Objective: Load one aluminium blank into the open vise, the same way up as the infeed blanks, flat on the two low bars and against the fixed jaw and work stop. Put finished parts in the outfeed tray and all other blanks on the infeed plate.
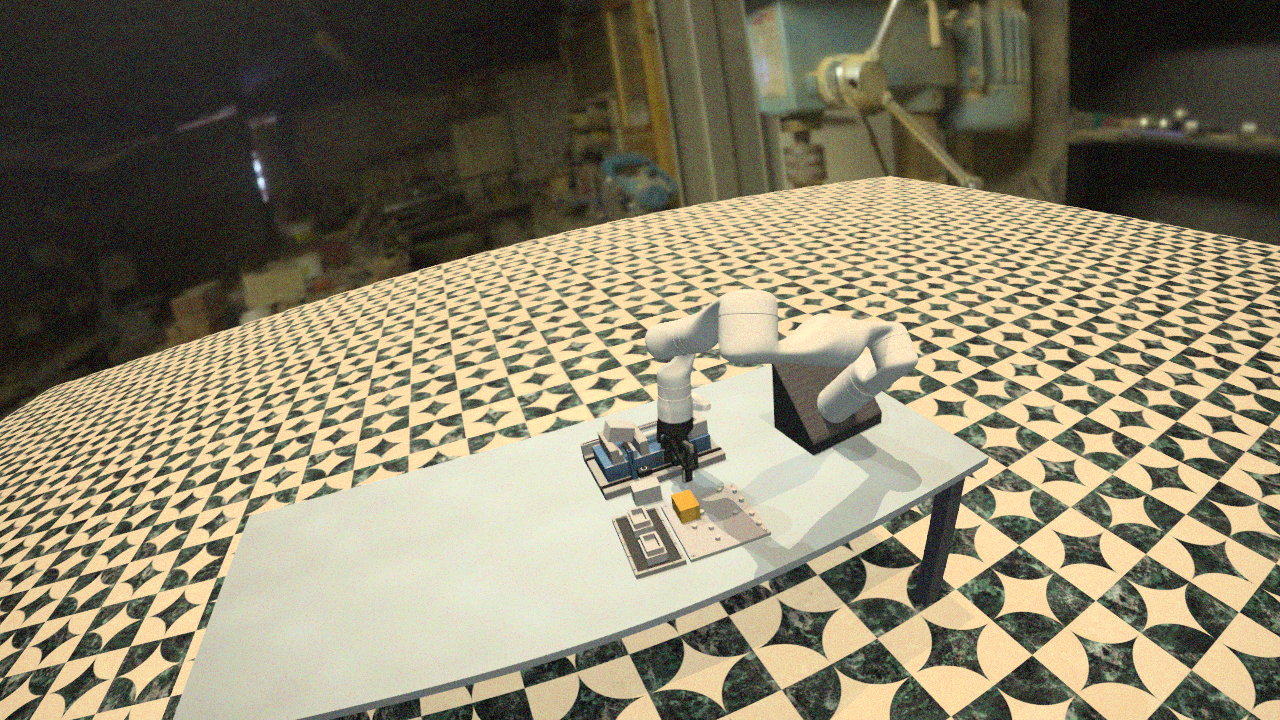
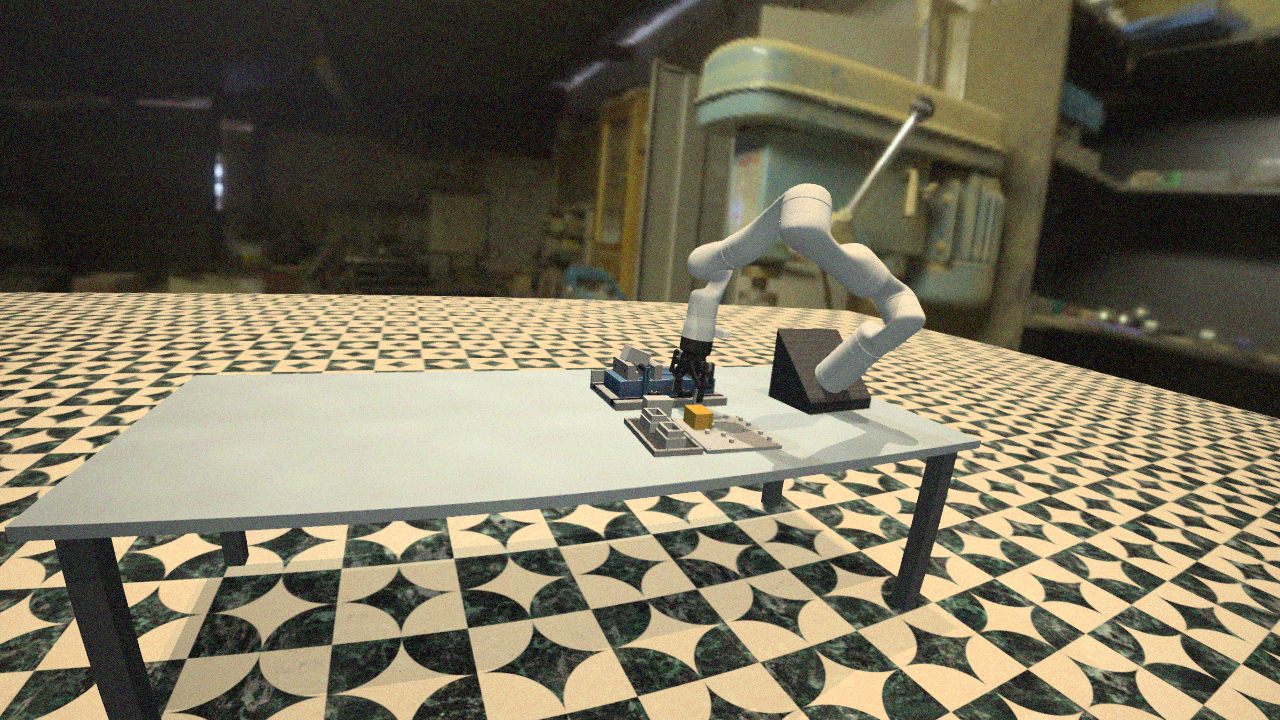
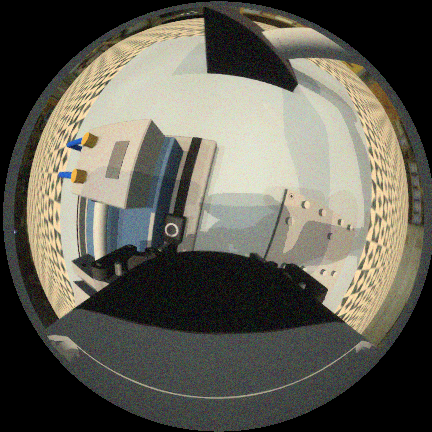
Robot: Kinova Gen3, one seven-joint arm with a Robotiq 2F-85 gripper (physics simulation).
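Where they show: gripper, fingertip midpoint: (image 1: 677,472) (image 2: 685,398); arm's base, link origin: (image 1: 833,405) (image 2: 829,378) (image 3: 274,44).
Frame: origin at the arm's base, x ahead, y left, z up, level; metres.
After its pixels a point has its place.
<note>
The blue vise (image 1: 637,452) {x 0.479, y -0.075, z -0.017 m} (image 2: 637,380) {x 0.518, y -0.051, z -0.017 m} (image 3: 163,181) {x 0.348, y -0.062, z -0.022 m} stands on its grey base in the middle of the table. It has a grey jaw block (image 3: 116,160) {x 0.343, y -0.090, z 0.019 m} and a dark work stop (image 3: 171,229) {x 0.392, y -0.046, z -0.040 m} marked with a ring. My gripper (image 1: 687,465) {x 0.411, y 0.001, z -0.048 m} (image 2: 695,385) {x 0.411, y 0.001, z -0.048 m} (image 3: 210,257) {x 0.411, y 0.001, z -0.048 m} is open and empty. It hangs low at the vise's right end, between the vise and the pale pegged infeed plate (image 1: 729,527) {x 0.373, y 0.209, z -0.069 m} (image 2: 743,436) {x 0.363, y 0.203, z -0.069 m} (image 3: 314,233) {x 0.350, y 0.141, z -0.069 m}. An orange block (image 1: 686,506) {x 0.439, y 0.145, z -0.034 m} (image 2: 697,416) {x 0.451, y 0.154, z -0.039 m} sits on that plate's corner. The dark outfeed tray (image 1: 626,546) {x 0.579, y 0.176, z -0.066 m} (image 2: 646,436) {x 0.568, y 0.174, z -0.071 m} holds two grey pieces. A small grey block (image 1: 646,490) {x 0.496, y 0.045, z -0.040 m} lies between the vise and the tray.
The arm's dark wedge-shaped base (image 1: 810,412) {x 0.070, y 0.005, z 0.004 m} (image 2: 805,376) {x 0.082, y 0.004, z 0.007 m} (image 3: 241,48) {x 0.110, y -0.048, z 0.000 m} stands at the right of the pale table (image 1: 402,573) {x 1.064, y 0.081, z -0.078 m} (image 2: 357,429) {x 1.128, y 0.088, z -0.078 m}. Two orange-tipped blue handles (image 3: 78,158) {x 0.346, y -0.158, z 0.019 m} stick out of the vise's far end.
</note>
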